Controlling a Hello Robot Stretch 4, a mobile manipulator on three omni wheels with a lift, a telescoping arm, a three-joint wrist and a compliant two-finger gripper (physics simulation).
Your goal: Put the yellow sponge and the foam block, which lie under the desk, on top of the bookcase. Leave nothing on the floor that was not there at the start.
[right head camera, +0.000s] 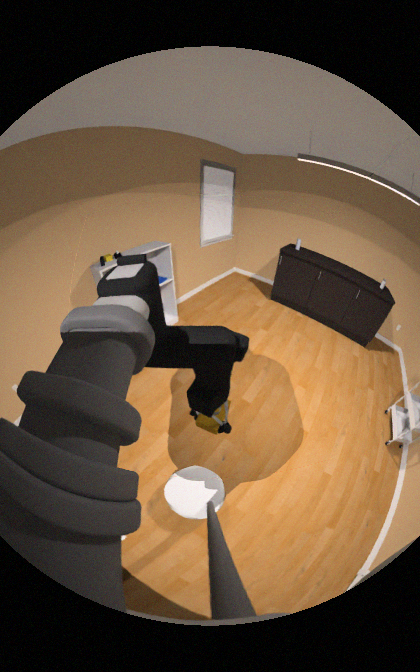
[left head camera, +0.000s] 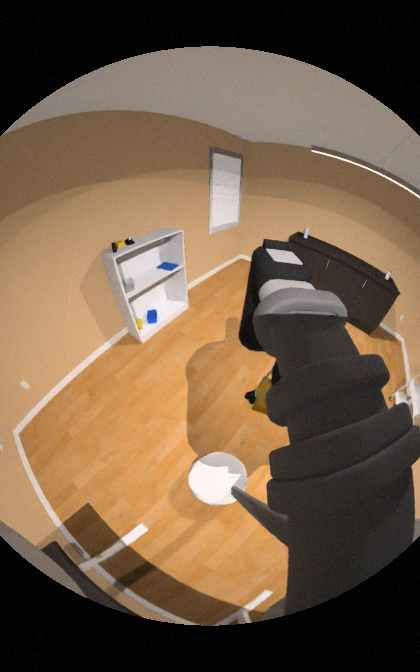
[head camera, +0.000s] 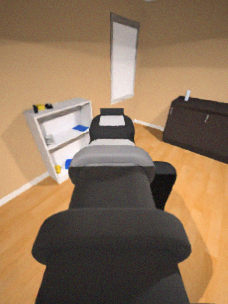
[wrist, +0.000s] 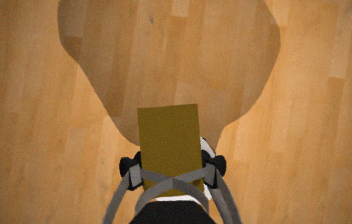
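Observation:
My gripper is shut on the yellow sponge, a flat-faced yellow block between the two fingertips, held above the floor. In the left head view my arm hides part of both. The white bookcase stands against the wall at the left, apart from the gripper. A small yellow thing with black parts beside it is on its top; I cannot tell what it is. The foam block cannot be made out for certain.
The bookcase's shelves hold a flat blue thing, a blue box and a small yellow thing. A dark cabinet stands at the right wall, a white cart farther right. White desk feet show at the lower left.

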